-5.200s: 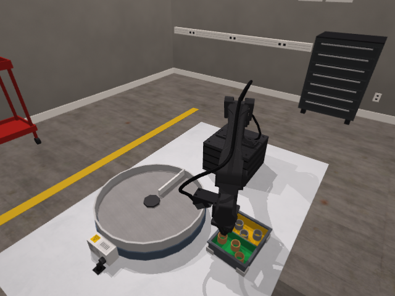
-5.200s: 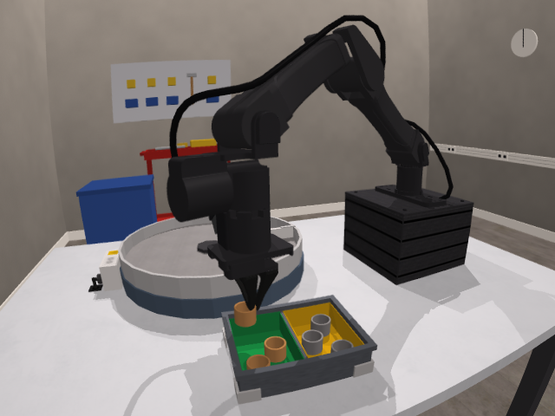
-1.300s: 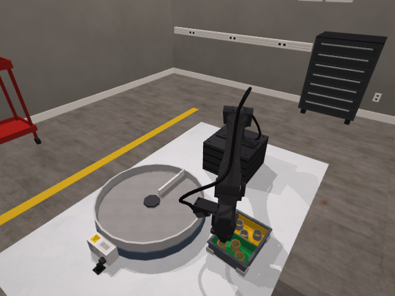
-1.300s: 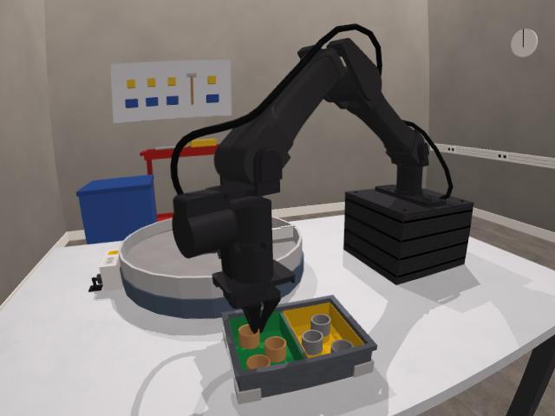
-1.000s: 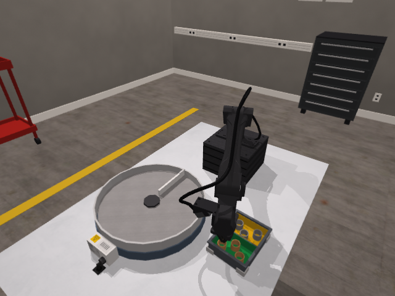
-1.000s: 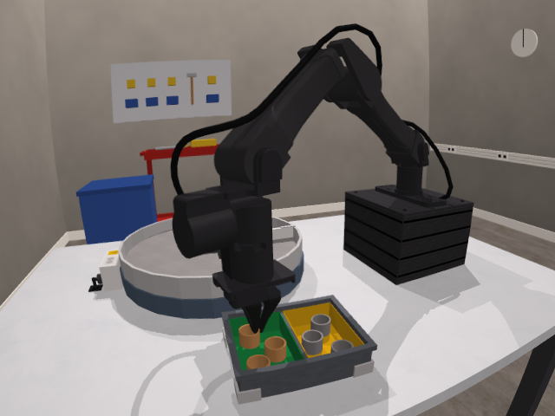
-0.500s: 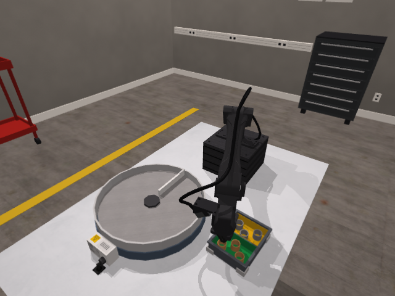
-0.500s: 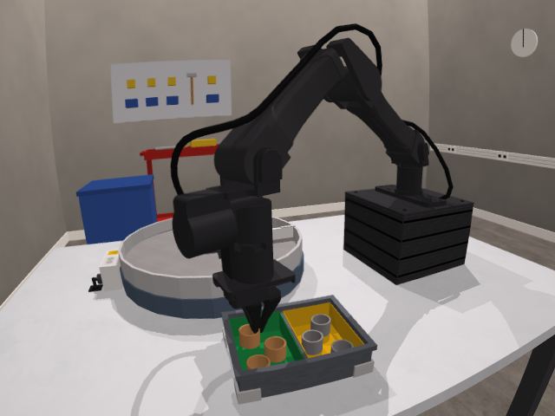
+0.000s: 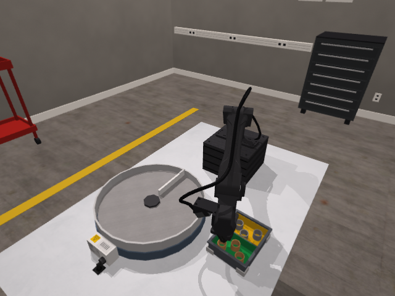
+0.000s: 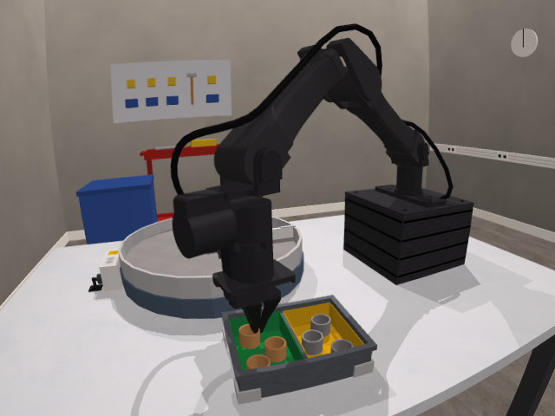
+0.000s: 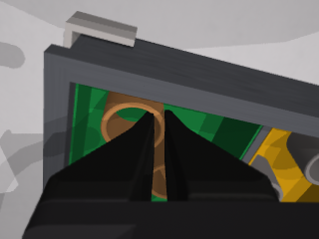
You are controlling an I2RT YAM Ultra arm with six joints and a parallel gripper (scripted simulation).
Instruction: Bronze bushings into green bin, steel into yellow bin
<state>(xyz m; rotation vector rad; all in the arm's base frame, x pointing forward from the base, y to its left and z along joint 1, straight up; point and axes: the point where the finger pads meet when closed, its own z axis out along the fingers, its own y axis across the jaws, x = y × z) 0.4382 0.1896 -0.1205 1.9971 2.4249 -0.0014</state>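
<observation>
My gripper is now 4 cm to the right of the green bin and 2 cm above it. Round my hand: dark grey tray 4 cm behind, 4 cm to the left, 1 cm below; then turntable 2 cm ahead, 31 cm to the right, 2 cm above; then yellow bin 9 cm behind, 5 cm to the left, 2 cm below.
</observation>
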